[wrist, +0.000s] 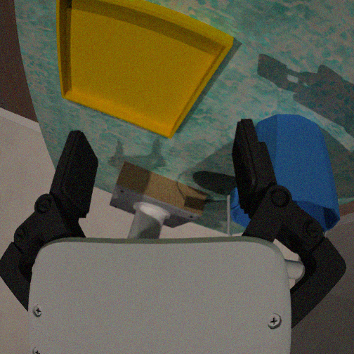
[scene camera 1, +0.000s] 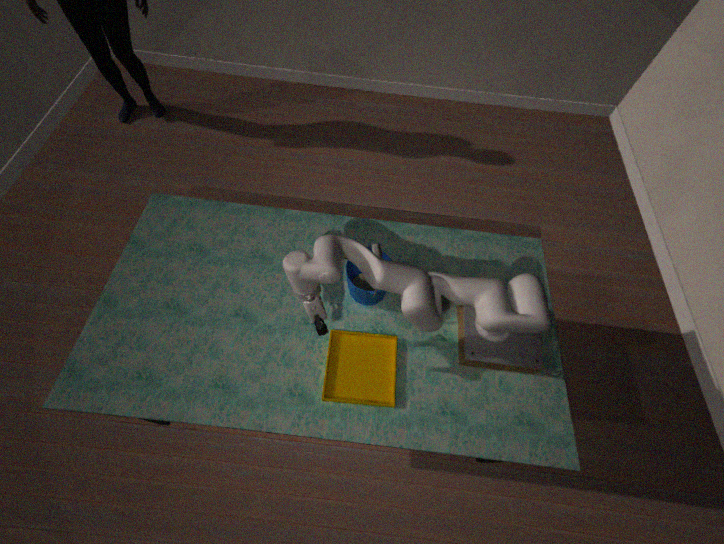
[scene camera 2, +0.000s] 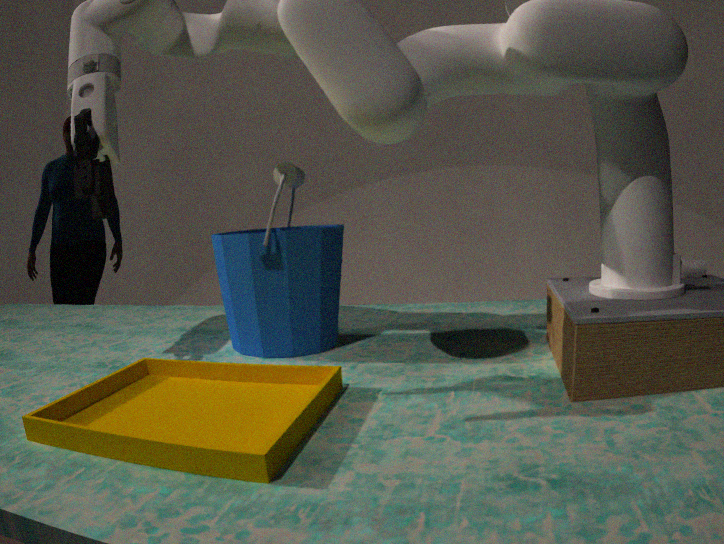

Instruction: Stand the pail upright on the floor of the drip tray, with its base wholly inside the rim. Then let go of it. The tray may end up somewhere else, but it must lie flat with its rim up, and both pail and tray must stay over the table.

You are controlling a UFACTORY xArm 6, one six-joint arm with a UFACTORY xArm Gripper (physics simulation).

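Where they show: gripper, fingertip midpoint: [scene camera 1: 319, 322] [scene camera 2: 96, 208]; arm's base, origin of the base link: [scene camera 2: 637, 291].
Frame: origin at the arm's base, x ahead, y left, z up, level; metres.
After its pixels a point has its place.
Observation:
The blue pail [scene camera 1: 365, 295] {x 0.463, y -0.067, z 0.039 m} [scene camera 2: 283, 292] {x 0.425, y -0.075, z 0.005 m} [wrist: 300, 150] stands upright on the table, behind the tray in the second scene view. Its handle is raised, with a pale grip [scene camera 1: 376, 250] {x 0.438, y -0.180, z 0.165 m} [scene camera 2: 289, 174] {x 0.418, y -0.104, z 0.149 m} above the rim. The arm hides part of the pail in the first scene view. The yellow drip tray [scene camera 1: 359, 403] {x 0.464, y 0.284, z -0.059 m} [scene camera 2: 175, 455] {x 0.419, y 0.285, z -0.066 m} [wrist: 117, 115] lies flat, rim up, apart from the pail. My gripper [scene camera 1: 320, 327] {x 0.608, y 0.077, z 0.126 m} [scene camera 2: 92, 201] {x 0.608, y 0.077, z 0.126 m} [wrist: 159, 139] is open and empty. It hangs high above the table, to the left of the pail in both scene views.
The robot's base box [scene camera 1: 500, 350] {x -0.016, y 0.092, z -0.001 m} [scene camera 2: 643, 362] {x 0.036, y 0.135, z -0.046 m} [wrist: 150, 186] stands at the right of the table [scene camera 1: 204, 350] {x 1.020, y 0.130, z -0.080 m} [scene camera 2: 497, 467] {x 0.190, y 0.260, z -0.080 m} in the scene views. My arm passes over the pail. A person [scene camera 1: 102, 35] [scene camera 2: 76, 245] stands on the floor beyond the table.

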